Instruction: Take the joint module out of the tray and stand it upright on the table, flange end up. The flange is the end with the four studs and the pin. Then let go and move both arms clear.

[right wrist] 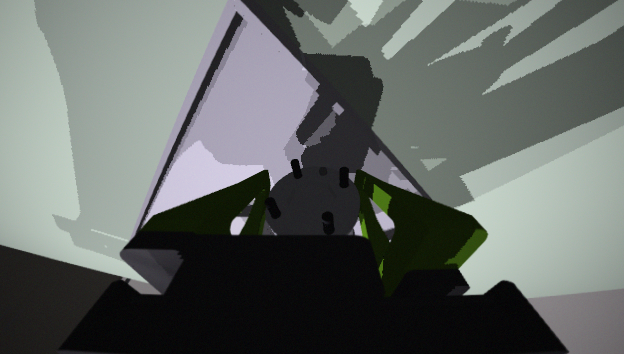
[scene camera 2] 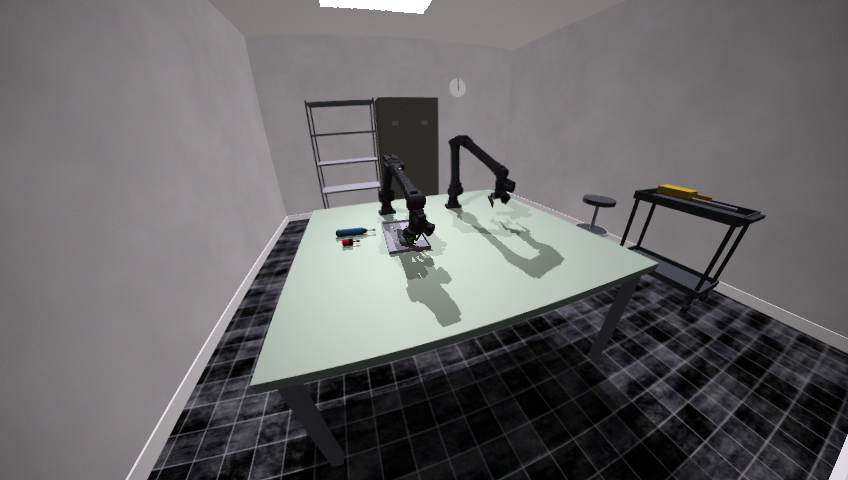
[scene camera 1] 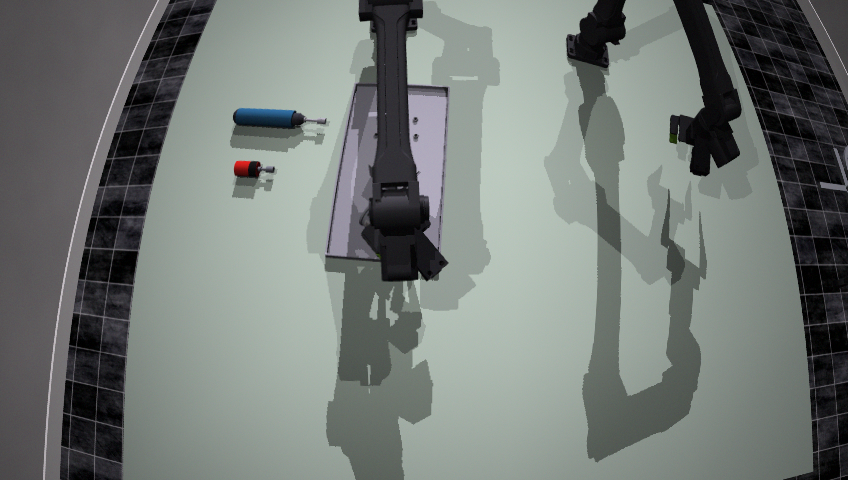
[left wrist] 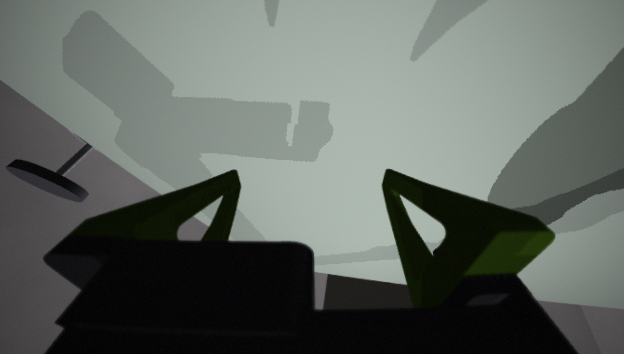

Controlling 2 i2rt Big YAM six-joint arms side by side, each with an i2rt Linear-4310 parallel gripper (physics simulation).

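Pixels of known places: left gripper, fingertip midpoint: [scene camera 2: 498,205] [left wrist: 311,177]; right gripper, fingertip midpoint: [right wrist: 312,177] [scene camera 2: 412,243]; left arm's base, link origin: [scene camera 2: 452,206] [scene camera 1: 587,52]; right arm's base, link origin: [scene camera 2: 387,212].
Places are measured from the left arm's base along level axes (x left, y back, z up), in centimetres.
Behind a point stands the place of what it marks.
The joint module [right wrist: 315,197] @[x -40.9, y -61.5, z 3.0 cm] stands in the tray [scene camera 1: 437,110] @[x -36.6, y -30.7, z 0.4 cm] [right wrist: 245,95] @[x -33.4, y -62.0, z 0.4 cm] near one corner. Its dark round flange end, with four studs and a small pin, faces the right wrist camera. In scene camera 1 the arm hides the module. My right gripper [right wrist: 312,177] @[x -40.0, y -61.8, z 1.9 cm] [scene camera 2: 408,239] @[x -40.0, y -61.8, z 1.9 cm] is shut on the module, a green finger against each side just below the flange. Whether the module's base touches the tray floor is hidden. My left gripper [left wrist: 311,177] @[x 25.6, y -27.4, z 7.3 cm] [scene camera 2: 492,202] @[x 25.6, y -27.4, z 7.3 cm] is wide open and empty, high over the table at the right of scene camera 1, away from the tray.
A blue-handled tool [scene camera 1: 264,117] @[x -75.0, y -39.4, z 3.8 cm] [scene camera 2: 351,231] @[x -74.6, y -40.1, z 3.1 cm] and a shorter red tool [scene camera 1: 245,168] @[x -75.3, y -52.6, z 3.3 cm] [scene camera 2: 347,242] @[x -75.3, y -53.4, z 2.2 cm] lie left of the tray. Small round fittings [scene camera 1: 415,137] @[x -40.1, y -39.0, z 0.8 cm] show inside the tray beside the right arm. A stool [scene camera 2: 599,201] and cart [scene camera 2: 731,215] stand beyond the table.
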